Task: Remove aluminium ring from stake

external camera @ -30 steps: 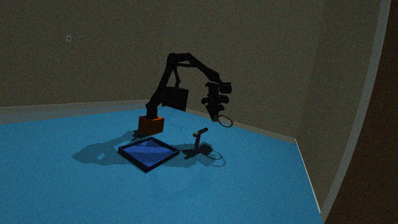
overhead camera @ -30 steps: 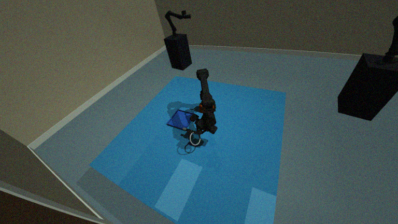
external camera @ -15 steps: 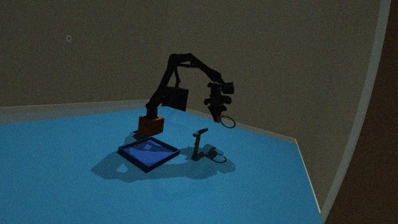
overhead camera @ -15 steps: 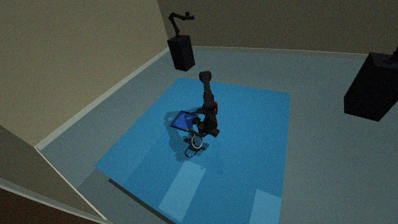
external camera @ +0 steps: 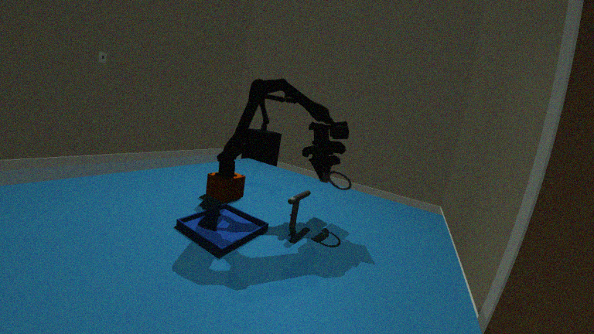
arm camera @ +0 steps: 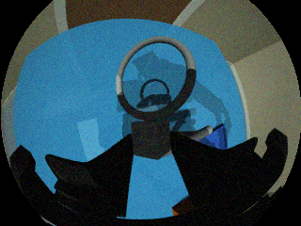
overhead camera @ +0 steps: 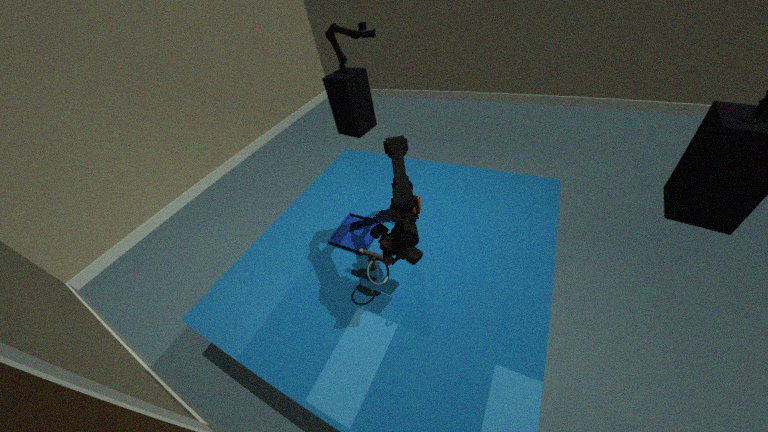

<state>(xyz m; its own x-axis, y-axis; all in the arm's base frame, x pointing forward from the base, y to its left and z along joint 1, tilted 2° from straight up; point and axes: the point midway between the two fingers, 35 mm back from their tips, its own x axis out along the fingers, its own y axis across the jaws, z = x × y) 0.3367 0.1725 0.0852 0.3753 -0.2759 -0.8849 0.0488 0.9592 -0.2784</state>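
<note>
Right now my gripper tip is 5 cm short of the aluminium ring and 1 cm below it. Also, from my gripper tip: blue tray 30 cm to the right, 15 cm below, 14 cm behind.
</note>
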